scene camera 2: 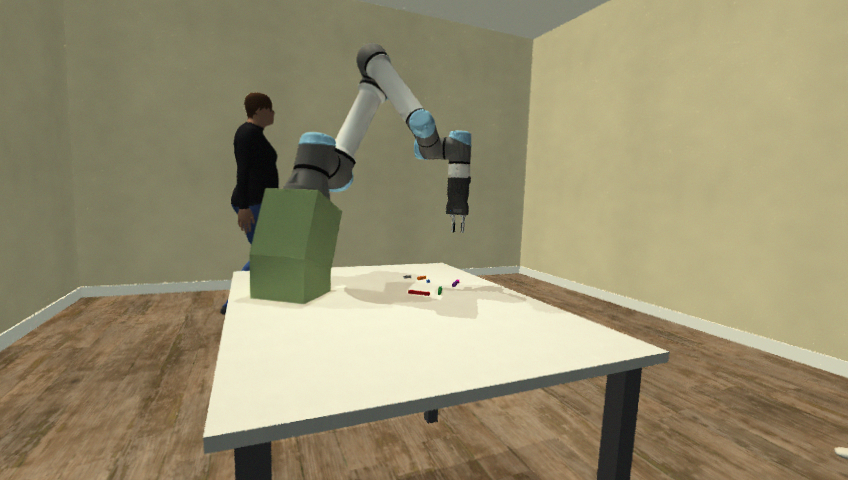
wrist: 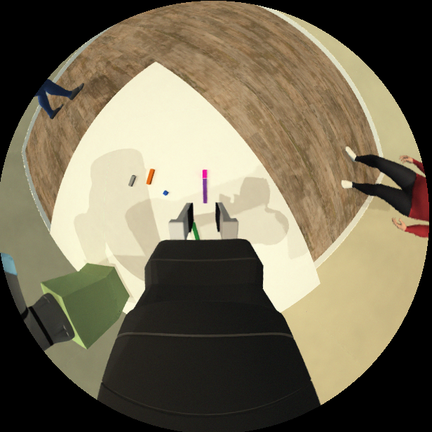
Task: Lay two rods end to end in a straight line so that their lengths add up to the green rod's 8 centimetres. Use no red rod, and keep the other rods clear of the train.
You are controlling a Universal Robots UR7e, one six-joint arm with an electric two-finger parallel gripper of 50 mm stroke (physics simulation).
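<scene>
A purple rod and a short magenta rod lie end to end in a straight line on the table, with little or no gap between them. The green rod lies apart from them; in the wrist view the gripper's body hides part of it. The red rod lies near the green one in the scene view and does not show in the wrist view. My gripper is open and empty, pointing down, high above the table and the rods.
An orange rod, a grey rod and a small blue piece lie apart from the purple and magenta line. A green pedestal carries the arm on the white table. Two people stand beyond the table.
</scene>
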